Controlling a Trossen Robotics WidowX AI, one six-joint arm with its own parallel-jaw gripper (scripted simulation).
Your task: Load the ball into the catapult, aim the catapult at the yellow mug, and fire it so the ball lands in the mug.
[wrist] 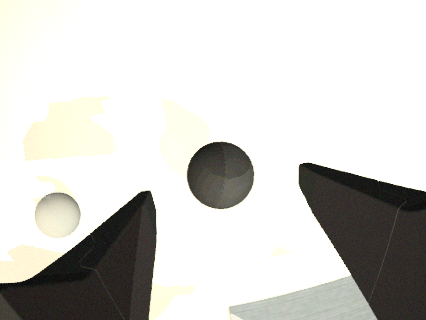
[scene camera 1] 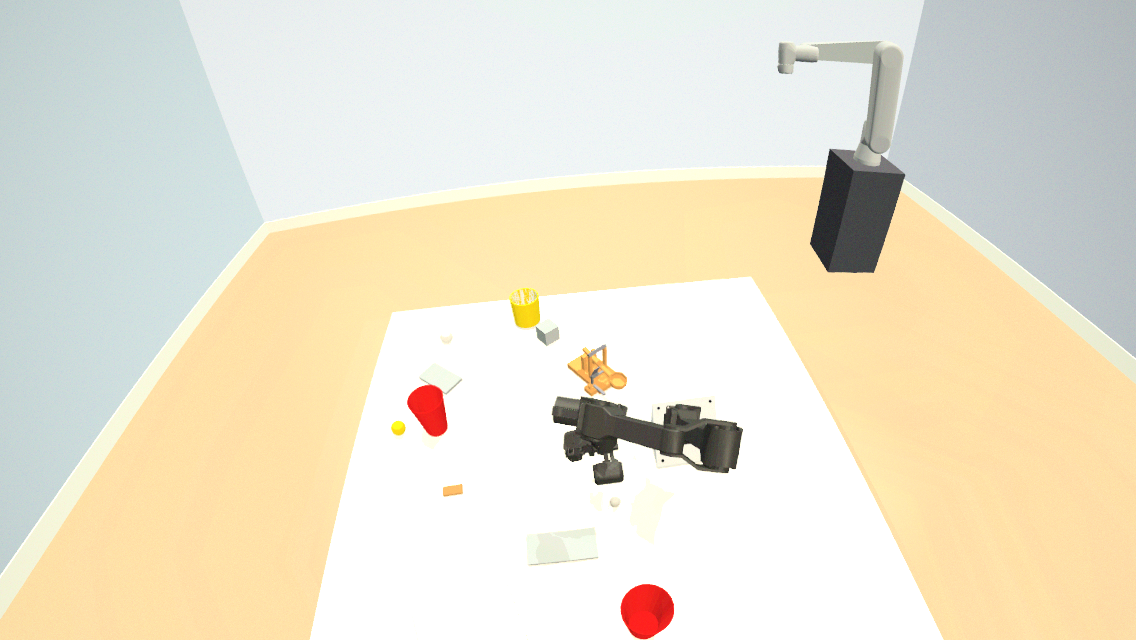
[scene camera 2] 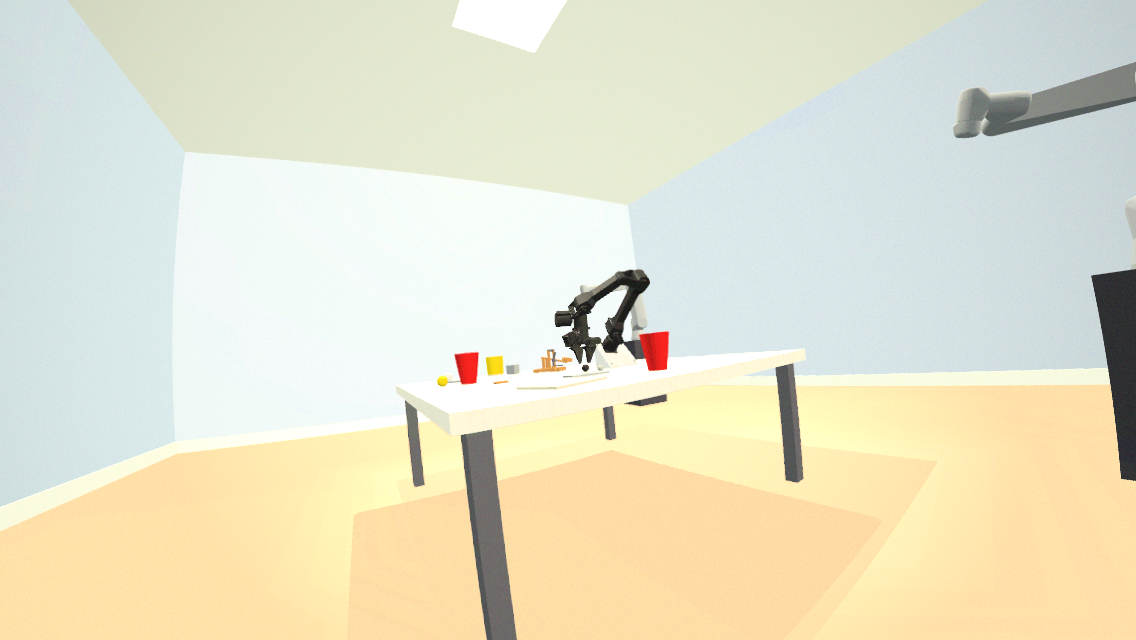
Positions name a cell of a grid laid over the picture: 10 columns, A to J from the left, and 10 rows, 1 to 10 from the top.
Scene:
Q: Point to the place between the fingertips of the gripper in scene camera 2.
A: At F6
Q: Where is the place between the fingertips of the gripper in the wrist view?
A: F6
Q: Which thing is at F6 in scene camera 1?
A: A catapult.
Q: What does the gripper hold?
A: Nothing.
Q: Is the gripper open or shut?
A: Open.

